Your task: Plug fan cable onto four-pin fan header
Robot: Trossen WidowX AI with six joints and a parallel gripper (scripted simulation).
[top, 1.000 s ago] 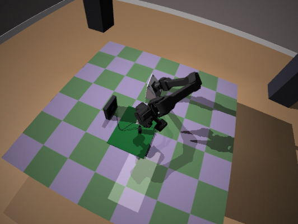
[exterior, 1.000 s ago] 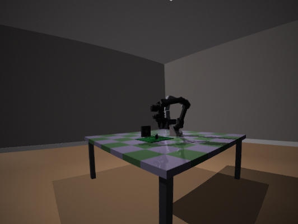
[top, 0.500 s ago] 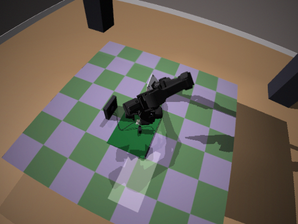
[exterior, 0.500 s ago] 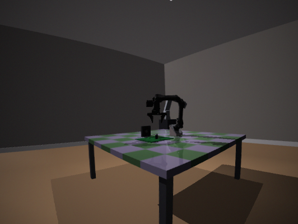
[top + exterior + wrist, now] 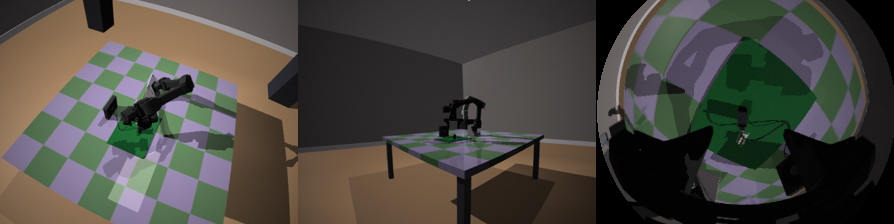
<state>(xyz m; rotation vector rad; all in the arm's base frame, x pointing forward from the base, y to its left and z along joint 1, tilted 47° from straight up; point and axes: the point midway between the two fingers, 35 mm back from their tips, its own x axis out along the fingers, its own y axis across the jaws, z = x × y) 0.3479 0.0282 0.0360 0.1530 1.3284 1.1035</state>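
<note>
The black plug lies 1 cm behind my gripper tip and 8 cm below it. From my gripper tip the other things lie so: green board (1 cm behind, 3 cm to the right, 12 cm below); black fan (5 cm behind, 22 cm to the right, 5 cm below).
</note>
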